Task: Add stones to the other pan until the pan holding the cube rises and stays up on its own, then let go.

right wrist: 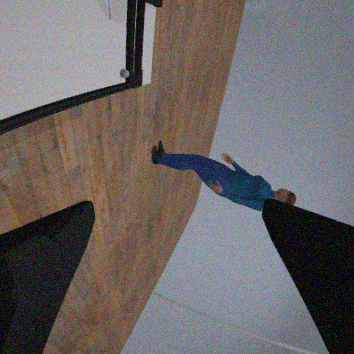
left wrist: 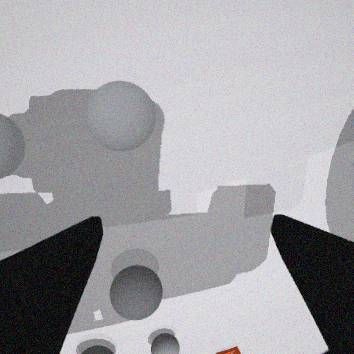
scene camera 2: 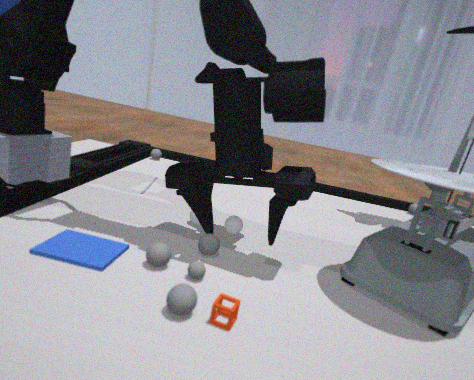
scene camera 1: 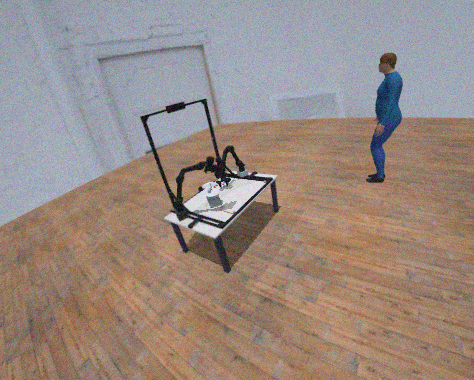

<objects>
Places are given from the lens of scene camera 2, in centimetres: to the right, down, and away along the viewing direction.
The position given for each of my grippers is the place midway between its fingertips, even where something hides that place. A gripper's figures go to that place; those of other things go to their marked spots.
my left gripper (scene camera 2: 239,240): 0, 7, 47
grey balance scale (scene camera 2: 425,285): 20, 10, 39
blue flat pad (scene camera 2: 72,247): -18, 6, 39
</objects>
